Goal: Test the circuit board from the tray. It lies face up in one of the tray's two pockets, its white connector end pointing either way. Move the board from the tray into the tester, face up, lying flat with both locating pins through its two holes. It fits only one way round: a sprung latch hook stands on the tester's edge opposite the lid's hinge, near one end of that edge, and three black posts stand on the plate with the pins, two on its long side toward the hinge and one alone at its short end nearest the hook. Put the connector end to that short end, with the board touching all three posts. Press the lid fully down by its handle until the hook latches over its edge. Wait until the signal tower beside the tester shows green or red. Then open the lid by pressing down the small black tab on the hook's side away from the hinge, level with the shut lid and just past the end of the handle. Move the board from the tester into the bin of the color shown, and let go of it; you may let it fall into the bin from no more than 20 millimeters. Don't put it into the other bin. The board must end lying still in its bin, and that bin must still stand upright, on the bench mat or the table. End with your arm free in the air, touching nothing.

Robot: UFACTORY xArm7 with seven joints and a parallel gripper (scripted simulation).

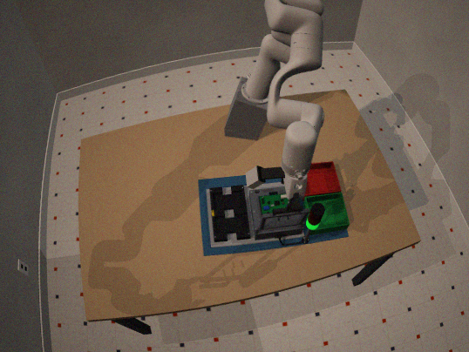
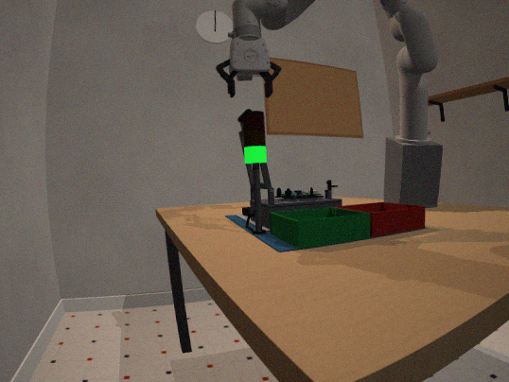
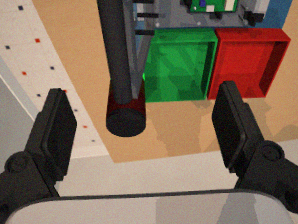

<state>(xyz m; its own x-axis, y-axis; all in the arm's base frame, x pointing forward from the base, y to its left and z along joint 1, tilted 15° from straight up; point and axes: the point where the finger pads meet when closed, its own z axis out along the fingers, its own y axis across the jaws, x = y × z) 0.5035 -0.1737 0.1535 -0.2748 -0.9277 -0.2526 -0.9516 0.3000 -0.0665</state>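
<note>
The green circuit board is 110 mm behind my hand, 30 mm to the left of it and 260 mm below it. From my hand the other things lie so: green bin: 10 mm behind, 210 mm to the left, 320 mm below; latch hook: 150 mm behind, 100 mm to the left, 240 mm below; tester lid: 150 mm below.
</note>
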